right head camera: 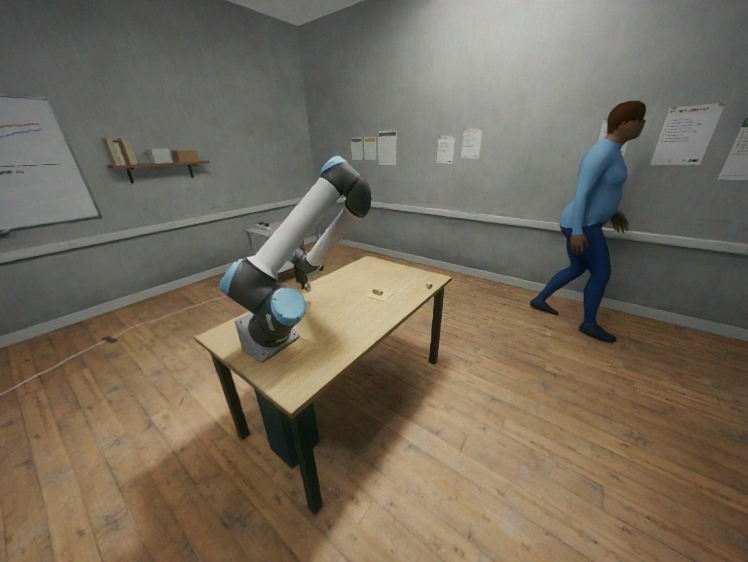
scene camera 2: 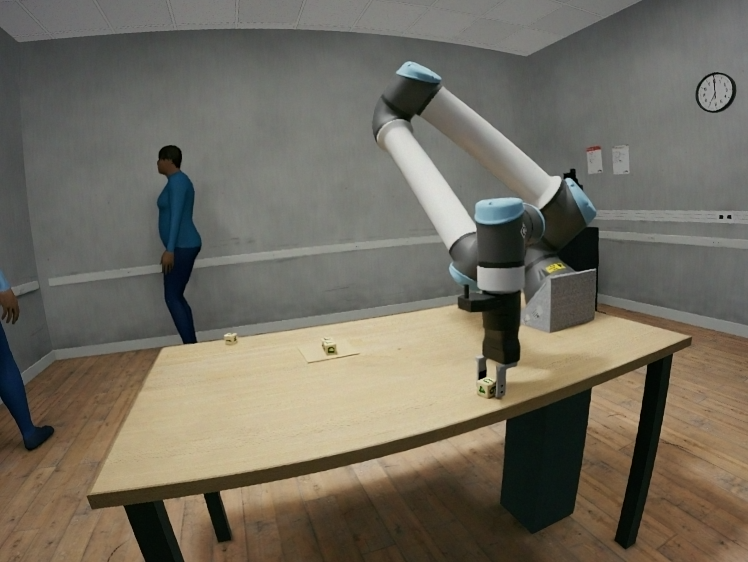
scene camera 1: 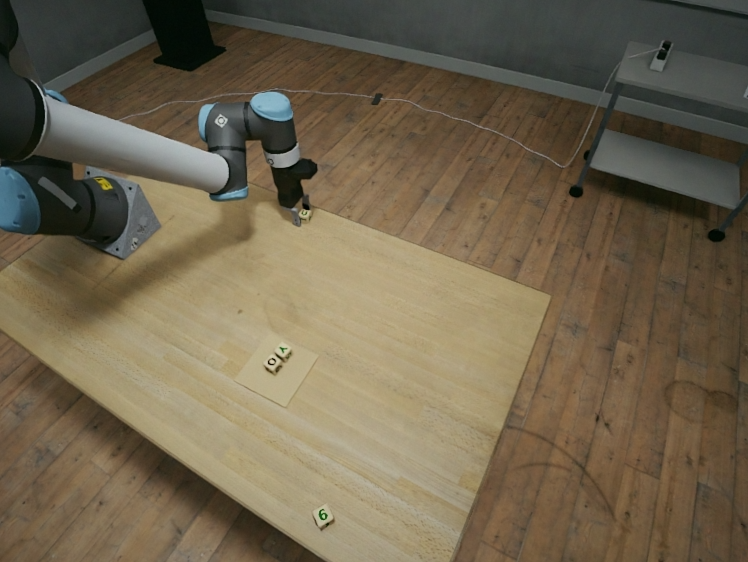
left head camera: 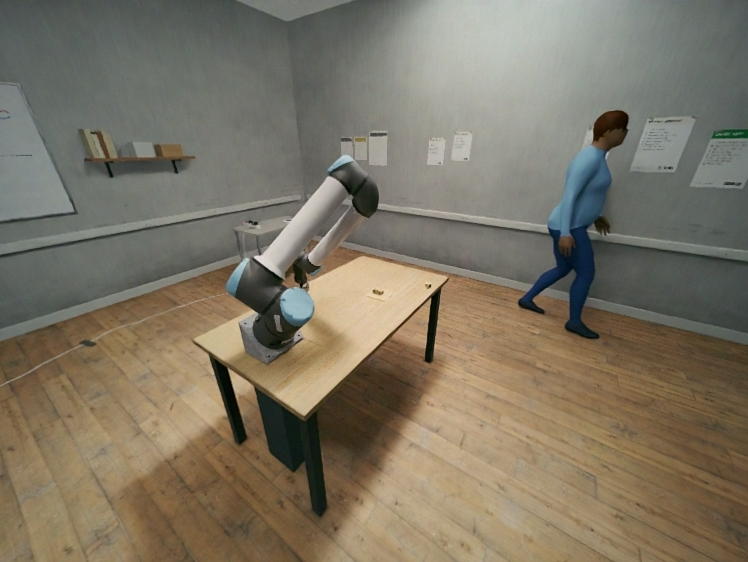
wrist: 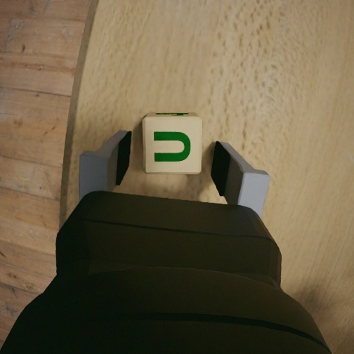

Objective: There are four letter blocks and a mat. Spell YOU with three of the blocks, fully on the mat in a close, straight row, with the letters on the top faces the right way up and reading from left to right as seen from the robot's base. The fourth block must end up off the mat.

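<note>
My gripper [scene camera 1: 301, 215] [scene camera 2: 491, 385] [wrist: 171, 153] is open and low over the table, its fingers on either side of the U block [scene camera 1: 306, 215] [scene camera 2: 485, 388] [wrist: 172, 145]. A gap shows on both sides of this block in the wrist view; its green U lies sideways there. The Y block [scene camera 1: 283, 349] and the O block [scene camera 1: 272, 361] sit close together on the mat [left head camera: 382, 297] [scene camera 1: 289, 394] [scene camera 2: 348, 352], Y on the left as seen from the base. The fourth block [left head camera: 428, 285] [right head camera: 429, 285] [scene camera 1: 323, 516] [scene camera 2: 230, 339], a green 6 or 9 on top, lies off the mat.
The U block stands near a long edge of the table [scene camera 1: 393, 290] [scene camera 2: 253, 423]. The fourth block lies near the opposite long edge, toward the far end from the base. A grey trolley [scene camera 1: 677, 72] stands beyond the table. A person [left head camera: 580, 199] [right head camera: 598, 187] walks beyond it.
</note>
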